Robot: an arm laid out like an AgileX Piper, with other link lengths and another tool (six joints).
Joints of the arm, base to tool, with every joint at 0 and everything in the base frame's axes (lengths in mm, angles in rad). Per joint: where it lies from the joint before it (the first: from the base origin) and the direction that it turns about. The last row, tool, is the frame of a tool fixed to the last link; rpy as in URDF.
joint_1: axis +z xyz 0 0 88.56
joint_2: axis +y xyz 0 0 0
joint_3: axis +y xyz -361.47 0 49.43
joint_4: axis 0.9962 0 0.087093 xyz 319.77 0 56.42
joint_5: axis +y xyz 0 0 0
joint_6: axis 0.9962 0 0.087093 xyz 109.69 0 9.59
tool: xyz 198.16 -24 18.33 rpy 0.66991 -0.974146 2.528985
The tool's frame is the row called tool.
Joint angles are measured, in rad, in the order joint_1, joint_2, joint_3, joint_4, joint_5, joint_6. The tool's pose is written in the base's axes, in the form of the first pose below.
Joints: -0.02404 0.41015 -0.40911 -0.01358 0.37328 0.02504
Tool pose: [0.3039 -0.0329 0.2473 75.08 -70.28 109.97]
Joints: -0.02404 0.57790 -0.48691 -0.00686 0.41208 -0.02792
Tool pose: [0.3306 -0.0328 0.2314 97.57 -69.29 89.87]
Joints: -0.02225 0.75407 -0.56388 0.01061 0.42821 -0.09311
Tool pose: [0.3626 -0.0305 0.2130 114.39 -66.29 76.04]
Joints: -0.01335 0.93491 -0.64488 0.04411 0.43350 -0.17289
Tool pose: [0.3988 -0.0233 0.1909 126.37 -62.70 67.96]
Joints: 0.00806 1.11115 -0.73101 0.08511 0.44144 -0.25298
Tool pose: [0.4356 -0.0087 0.1648 135.63 -59.28 63.44]
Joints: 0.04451 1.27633 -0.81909 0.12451 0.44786 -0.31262
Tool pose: [0.4708 0.0143 0.1367 142.98 -56.75 60.97]
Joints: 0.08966 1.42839 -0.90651 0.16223 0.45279 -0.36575
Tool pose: [0.5028 0.0439 0.1075 148.62 -54.67 60.38]
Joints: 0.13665 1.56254 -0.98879 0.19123 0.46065 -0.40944
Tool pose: [0.5284 0.0758 0.0779 153.02 -52.78 60.82]
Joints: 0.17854 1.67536 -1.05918 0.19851 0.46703 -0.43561
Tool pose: [0.5473 0.1034 0.0493 155.98 -50.80 61.98]
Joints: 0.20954 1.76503 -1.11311 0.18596 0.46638 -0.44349
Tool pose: [0.5611 0.1223 0.0237 157.55 -48.90 63.31]
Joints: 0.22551 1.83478 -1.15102 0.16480 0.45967 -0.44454
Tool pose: [0.5717 0.1310 0.0013 158.22 -47.15 64.38]
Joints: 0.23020 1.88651 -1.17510 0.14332 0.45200 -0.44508
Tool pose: [0.5789 0.1324 -0.0174 158.57 -45.61 65.08]
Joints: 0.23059 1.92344 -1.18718 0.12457 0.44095 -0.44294
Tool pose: [0.5835 0.1309 -0.0325 158.72 -44.44 65.45]
